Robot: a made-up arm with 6 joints. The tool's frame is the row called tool. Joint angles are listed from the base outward. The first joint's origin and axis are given. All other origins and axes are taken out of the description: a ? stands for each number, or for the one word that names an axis. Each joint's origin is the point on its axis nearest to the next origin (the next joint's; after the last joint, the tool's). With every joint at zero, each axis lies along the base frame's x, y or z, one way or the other. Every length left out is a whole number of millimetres.
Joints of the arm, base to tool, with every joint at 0 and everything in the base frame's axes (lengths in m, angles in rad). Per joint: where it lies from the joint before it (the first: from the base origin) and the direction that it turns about. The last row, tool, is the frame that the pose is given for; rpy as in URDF.
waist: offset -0.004 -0.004 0.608 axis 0 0 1
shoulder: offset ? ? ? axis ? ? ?
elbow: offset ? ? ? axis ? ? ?
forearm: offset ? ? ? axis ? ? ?
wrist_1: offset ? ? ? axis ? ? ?
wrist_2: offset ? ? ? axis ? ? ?
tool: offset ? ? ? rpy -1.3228 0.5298 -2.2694
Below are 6 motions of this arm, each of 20 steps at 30 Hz.
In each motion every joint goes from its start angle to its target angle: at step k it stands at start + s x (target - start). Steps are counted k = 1, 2, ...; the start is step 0. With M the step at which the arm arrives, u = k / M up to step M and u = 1 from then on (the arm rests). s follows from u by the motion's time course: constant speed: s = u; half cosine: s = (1 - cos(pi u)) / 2; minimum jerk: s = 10 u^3 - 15 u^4 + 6 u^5.
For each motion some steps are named. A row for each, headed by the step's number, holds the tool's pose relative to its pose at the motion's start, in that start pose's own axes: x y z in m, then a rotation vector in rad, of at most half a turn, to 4 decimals.
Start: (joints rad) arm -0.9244 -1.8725 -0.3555 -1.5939 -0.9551 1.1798
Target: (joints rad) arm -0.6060 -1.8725 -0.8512 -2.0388 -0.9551 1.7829
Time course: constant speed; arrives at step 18
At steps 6, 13, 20:
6: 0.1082 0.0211 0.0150 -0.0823 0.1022 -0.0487
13: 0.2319 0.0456 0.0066 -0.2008 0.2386 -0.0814
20: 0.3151 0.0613 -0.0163 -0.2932 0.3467 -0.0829

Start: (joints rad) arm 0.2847 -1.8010 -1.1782 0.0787 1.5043 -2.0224
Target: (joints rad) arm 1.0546 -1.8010 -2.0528 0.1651 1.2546 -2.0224
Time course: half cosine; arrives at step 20
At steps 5, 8, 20:
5: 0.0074 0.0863 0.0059 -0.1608 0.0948 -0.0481
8: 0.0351 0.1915 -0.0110 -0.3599 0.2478 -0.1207
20: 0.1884 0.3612 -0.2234 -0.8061 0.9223 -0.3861

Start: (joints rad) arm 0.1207 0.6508 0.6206 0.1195 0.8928 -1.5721
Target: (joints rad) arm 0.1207 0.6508 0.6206 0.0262 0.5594 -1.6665
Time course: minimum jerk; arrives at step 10
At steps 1, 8, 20:
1: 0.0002 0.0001 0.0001 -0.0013 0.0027 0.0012
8: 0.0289 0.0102 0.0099 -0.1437 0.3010 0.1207
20: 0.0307 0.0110 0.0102 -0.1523 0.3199 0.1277

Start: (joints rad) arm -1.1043 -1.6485 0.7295 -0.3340 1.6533 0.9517
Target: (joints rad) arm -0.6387 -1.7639 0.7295 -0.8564 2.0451 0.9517
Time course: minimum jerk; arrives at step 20
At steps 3, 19, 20:
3: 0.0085 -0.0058 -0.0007 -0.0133 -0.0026 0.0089
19: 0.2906 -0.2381 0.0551 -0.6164 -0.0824 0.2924
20: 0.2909 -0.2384 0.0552 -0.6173 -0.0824 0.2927

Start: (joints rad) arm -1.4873 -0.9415 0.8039 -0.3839 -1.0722 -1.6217
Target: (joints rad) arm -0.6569 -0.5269 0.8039 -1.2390 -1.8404 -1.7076
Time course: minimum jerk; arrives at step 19
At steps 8, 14, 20:
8: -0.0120 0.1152 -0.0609 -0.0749 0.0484 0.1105
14: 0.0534 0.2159 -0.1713 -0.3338 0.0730 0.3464
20: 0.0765 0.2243 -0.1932 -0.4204 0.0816 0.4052

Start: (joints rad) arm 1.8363 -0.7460 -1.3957 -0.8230 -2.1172 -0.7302
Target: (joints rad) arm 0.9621 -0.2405 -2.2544 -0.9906 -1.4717 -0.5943
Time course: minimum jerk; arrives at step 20
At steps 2, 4, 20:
2: -0.0034 -0.0042 -0.0007 -0.0035 0.0006 0.0015
4: -0.0222 -0.0291 -0.0037 -0.0235 0.0042 0.0101
20: -0.1562 -0.4805 0.1911 -0.4498 0.1061 0.1413

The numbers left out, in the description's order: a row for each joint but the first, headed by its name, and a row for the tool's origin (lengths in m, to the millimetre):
shoulder: xyz -0.019 0.074 0, axis 0 1 0
elbow: xyz 0.029 0 0.347, axis 0 1 0
forearm: xyz 0.001 0 0.514, axis 0 0 1
wrist_1: xyz -0.02 0.014 0, axis 0 1 0
wrist_2: xyz -0.027 0 0.076, axis 0 0 1
tool: xyz 0.029 -0.024 0

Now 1 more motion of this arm.
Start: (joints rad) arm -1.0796 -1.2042 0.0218 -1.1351 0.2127 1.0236
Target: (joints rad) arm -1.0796 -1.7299 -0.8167 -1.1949 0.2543 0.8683
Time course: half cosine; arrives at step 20
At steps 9, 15, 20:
9: 0.3183 -0.1104 -0.2336 0.2956 -0.0927 0.4690
15: 0.6771 -0.0211 -0.4126 0.5499 -0.1826 0.9763
20: 0.7878 0.0511 -0.4500 0.6235 -0.2147 1.1539

